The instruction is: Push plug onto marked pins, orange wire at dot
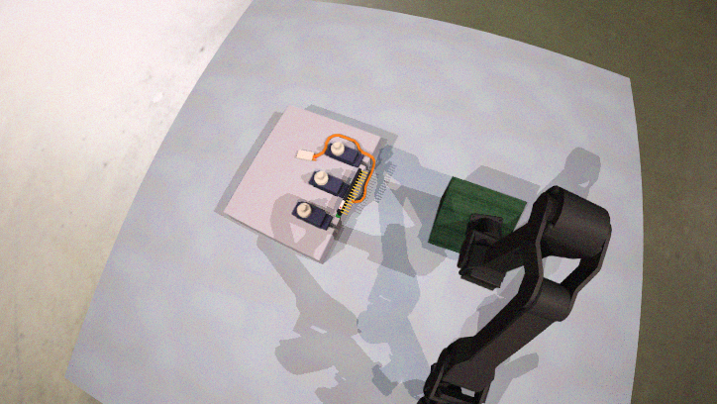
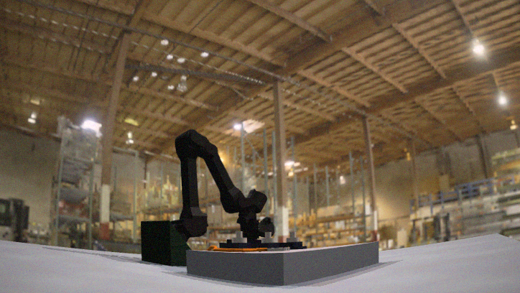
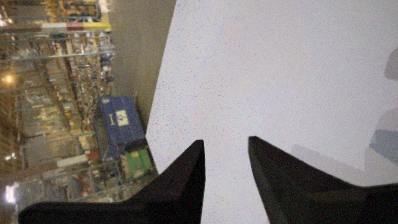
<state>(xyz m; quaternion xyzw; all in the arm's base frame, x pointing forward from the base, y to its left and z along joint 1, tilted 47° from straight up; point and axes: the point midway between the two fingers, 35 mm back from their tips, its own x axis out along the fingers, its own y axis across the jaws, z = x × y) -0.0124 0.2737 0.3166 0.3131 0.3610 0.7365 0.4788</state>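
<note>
The red dot is 43 cm to the right of my gripper tip, 32 cm ahead of it and 1 cm above it. From my gripper tip the other things lie so: pale holder: 50 cm to the right, 46 cm ahead, 4 cm below.
</note>
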